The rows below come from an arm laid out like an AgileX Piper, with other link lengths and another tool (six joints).
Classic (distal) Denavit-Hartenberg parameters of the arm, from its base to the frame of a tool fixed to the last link. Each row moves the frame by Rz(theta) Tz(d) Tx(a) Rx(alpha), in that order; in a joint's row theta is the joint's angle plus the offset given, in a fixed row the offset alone. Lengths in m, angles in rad.
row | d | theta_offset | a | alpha
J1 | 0.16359 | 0 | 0 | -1.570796
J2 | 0 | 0.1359 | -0.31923 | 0
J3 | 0 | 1.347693 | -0.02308 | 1.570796
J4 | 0.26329 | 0 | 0 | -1.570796
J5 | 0 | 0 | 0 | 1.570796
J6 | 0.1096 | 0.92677 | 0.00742 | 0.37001
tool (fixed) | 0.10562 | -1.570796 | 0 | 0
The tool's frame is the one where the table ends.
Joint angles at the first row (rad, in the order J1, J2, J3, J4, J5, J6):
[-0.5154, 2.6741, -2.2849, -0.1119, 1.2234, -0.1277]
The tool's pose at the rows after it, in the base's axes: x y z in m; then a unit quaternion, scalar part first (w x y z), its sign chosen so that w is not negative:
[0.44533 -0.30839 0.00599 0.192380 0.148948 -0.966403 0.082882]
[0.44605 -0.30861 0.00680 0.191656 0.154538 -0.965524 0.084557]
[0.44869 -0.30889 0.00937 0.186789 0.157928 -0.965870 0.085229]
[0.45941 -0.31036 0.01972 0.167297 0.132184 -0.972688 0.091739]
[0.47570 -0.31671 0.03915 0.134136 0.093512 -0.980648 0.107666]
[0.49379 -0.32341 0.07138 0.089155 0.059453 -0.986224 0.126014]
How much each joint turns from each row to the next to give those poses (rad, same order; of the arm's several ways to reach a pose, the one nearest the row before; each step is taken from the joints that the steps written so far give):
[-0.0088, -0.0009, -0.0011, 0.0076, -0.0021, -0.0444]
[0.0010, -0.0011, -0.0008, 0.0000, -0.0002, -0.0109]
[-0.0001, 0.0000, -0.0115, 0.0069, 0.0034, -0.0099]
[0.0023, 0.0001, -0.0440, 0.0067, 0.0003, 0.0470]
[0.0007, -0.0010, -0.0743, 0.0000, -0.0040, 0.0679]
[0.0001, -0.0150, -0.0866, 0.0067, 0.0012, 0.0540]

